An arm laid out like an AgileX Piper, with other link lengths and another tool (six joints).
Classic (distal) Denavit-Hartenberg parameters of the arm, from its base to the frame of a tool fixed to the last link. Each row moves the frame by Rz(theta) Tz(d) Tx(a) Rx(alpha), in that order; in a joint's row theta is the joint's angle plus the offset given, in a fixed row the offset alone. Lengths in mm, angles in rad.
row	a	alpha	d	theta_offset
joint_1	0	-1.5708	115.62	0
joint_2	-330.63	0	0	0.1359
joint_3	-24.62	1.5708	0	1.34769
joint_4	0	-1.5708	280.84	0
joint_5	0	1.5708	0	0
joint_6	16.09	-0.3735	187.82	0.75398
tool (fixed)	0	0	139.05	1.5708
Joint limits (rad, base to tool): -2.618..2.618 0..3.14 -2.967..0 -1.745..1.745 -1.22..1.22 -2.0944..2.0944
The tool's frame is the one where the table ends.
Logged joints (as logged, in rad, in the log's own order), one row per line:
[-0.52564, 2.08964, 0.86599, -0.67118, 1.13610, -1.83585]
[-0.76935, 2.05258, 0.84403, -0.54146, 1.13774, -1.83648]
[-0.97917, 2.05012, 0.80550, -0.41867, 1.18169, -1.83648]
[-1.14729, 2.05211, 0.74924, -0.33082, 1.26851, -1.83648]
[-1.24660, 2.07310, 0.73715, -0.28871, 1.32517, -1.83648]
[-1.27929, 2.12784, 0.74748, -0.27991, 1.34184, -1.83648]
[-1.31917, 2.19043, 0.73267, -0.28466, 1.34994, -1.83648]
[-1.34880, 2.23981, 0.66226, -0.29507, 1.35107, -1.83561]
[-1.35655, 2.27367, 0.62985, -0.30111, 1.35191, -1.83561]
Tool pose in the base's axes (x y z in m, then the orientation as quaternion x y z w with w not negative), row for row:
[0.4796, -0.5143, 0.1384, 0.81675, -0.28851, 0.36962, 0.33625]
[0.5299, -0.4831, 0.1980, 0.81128, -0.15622, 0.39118, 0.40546]
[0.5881, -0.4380, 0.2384, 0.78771, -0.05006, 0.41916, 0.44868]
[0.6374, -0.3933, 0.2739, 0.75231, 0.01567, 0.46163, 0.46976]
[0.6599, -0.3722, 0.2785, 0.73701, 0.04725, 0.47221, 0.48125]
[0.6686, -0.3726, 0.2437, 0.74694, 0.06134, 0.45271, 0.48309]
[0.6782, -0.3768, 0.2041, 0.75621, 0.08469, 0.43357, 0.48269]
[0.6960, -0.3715, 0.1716, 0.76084, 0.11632, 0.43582, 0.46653]
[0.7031, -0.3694, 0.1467, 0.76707, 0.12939, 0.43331, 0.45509]
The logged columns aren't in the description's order. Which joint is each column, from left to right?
Columns, left to right: joint_4, joint_2, joint_5, joint_1, joint_6, joint_3.
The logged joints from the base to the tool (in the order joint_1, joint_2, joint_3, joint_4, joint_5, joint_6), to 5 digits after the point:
[-0.67118, 2.08964, -1.83585, -0.52564, 0.86599, 1.13610]
[-0.54146, 2.05258, -1.83648, -0.76935, 0.84403, 1.13774]
[-0.41867, 2.05012, -1.83648, -0.97917, 0.80550, 1.18169]
[-0.33082, 2.05211, -1.83648, -1.14729, 0.74924, 1.26851]
[-0.28871, 2.07310, -1.83648, -1.24660, 0.73715, 1.32517]
[-0.27991, 2.12784, -1.83648, -1.27929, 0.74748, 1.34184]
[-0.28466, 2.19043, -1.83648, -1.31917, 0.73267, 1.34994]
[-0.29507, 2.23981, -1.83561, -1.34880, 0.66226, 1.35107]
[-0.30111, 2.27367, -1.83561, -1.35655, 0.62985, 1.35191]

